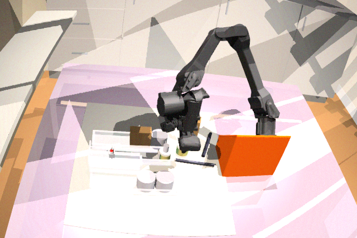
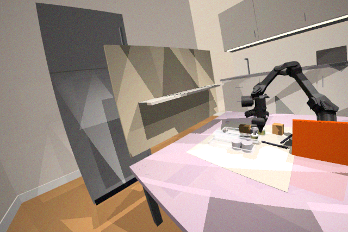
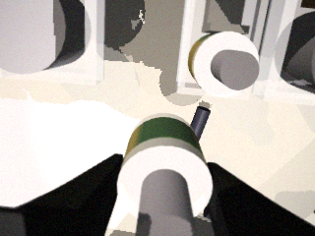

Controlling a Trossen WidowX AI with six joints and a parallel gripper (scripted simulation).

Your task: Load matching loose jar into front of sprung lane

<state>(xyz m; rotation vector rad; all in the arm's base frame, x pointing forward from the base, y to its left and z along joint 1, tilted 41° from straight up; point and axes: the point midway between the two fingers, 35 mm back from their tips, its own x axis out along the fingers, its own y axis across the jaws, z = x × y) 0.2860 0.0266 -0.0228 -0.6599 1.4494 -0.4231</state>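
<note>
My gripper tip is now 20 cm short of the clear sprung lane, 2 cm to the right of it and 8 cm above it.
</note>
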